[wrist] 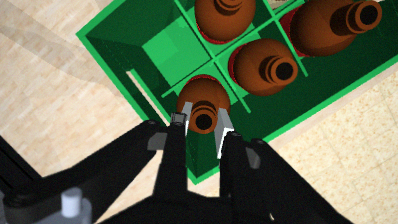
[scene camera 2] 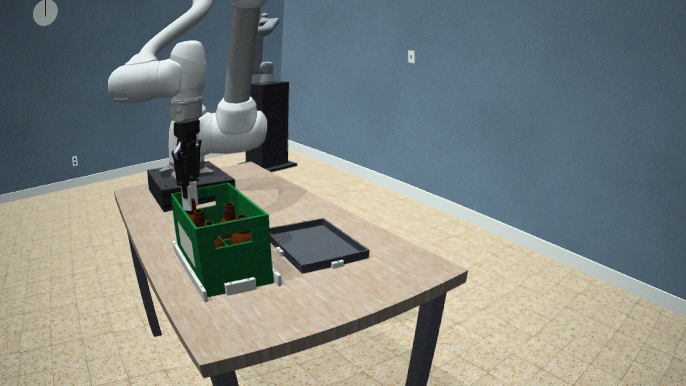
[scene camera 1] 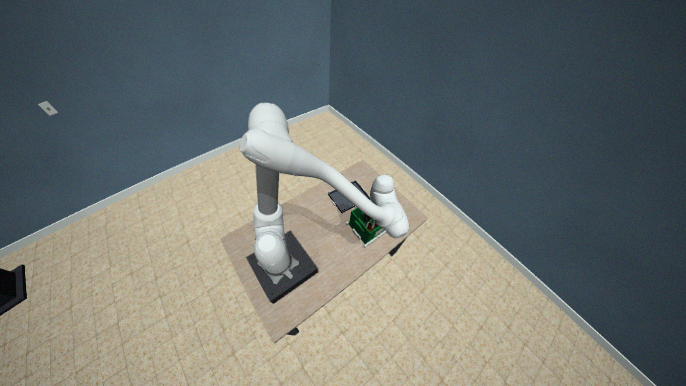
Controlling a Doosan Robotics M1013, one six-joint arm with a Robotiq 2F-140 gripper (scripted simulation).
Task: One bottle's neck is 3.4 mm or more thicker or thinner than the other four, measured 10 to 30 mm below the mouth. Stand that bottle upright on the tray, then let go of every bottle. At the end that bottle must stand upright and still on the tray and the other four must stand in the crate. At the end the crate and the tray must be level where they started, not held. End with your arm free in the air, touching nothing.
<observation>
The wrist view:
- my gripper: 203,116
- green crate: 159,51
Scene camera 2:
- my gripper: 190,207
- dark tray: 309,241
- green crate: 213,266
</observation>
